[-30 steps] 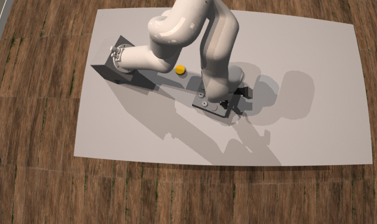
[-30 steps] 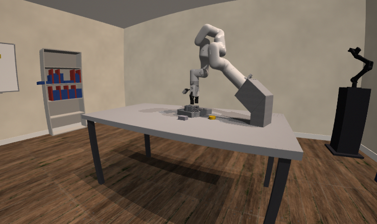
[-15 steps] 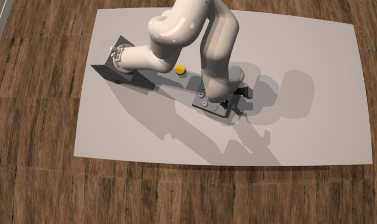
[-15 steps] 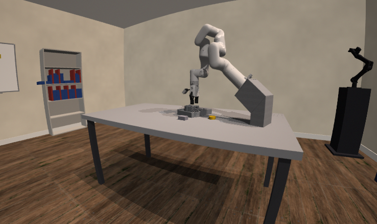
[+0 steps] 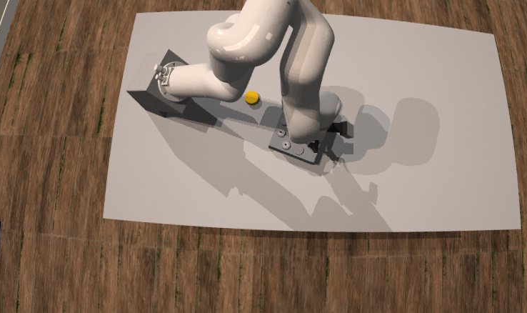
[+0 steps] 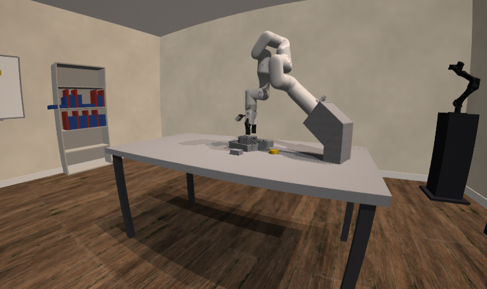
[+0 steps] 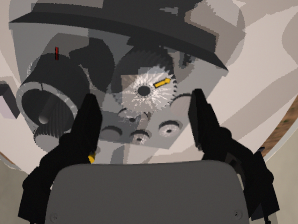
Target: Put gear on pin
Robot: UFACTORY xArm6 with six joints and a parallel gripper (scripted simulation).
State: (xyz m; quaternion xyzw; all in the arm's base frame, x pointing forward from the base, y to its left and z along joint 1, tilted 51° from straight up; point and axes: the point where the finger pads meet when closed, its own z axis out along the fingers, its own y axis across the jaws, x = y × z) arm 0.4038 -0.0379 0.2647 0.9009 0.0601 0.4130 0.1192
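Now: hand 4 cm above the gear. The rest, counted from my hand: small grey block 4 cm behind, 27 cm to the left, 8 cm below; then yellow disc 22 cm behind, 15 cm to the left, 8 cm below.
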